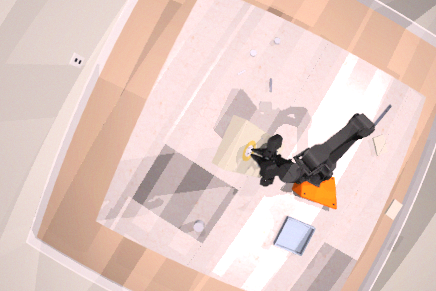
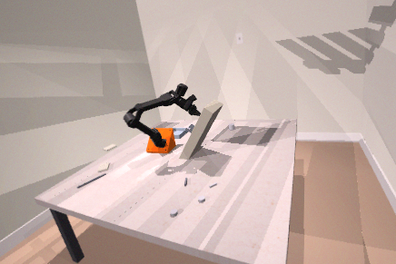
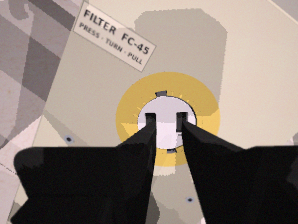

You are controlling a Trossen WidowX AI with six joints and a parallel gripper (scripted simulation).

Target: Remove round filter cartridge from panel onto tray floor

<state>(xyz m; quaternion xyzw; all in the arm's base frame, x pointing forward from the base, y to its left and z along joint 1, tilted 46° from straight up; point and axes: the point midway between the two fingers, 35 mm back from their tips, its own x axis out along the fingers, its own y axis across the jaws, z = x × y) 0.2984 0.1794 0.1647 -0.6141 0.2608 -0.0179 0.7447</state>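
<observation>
Right now my gripper tip is 2 cm short of the white round cartridge and 2 cm above it. The rest, counted from my gripper tip: grey-blue tray: 41 cm behind, 27 cm to the left, 25 cm below; beige service panel: 9 cm below, 3 cm behind.
</observation>
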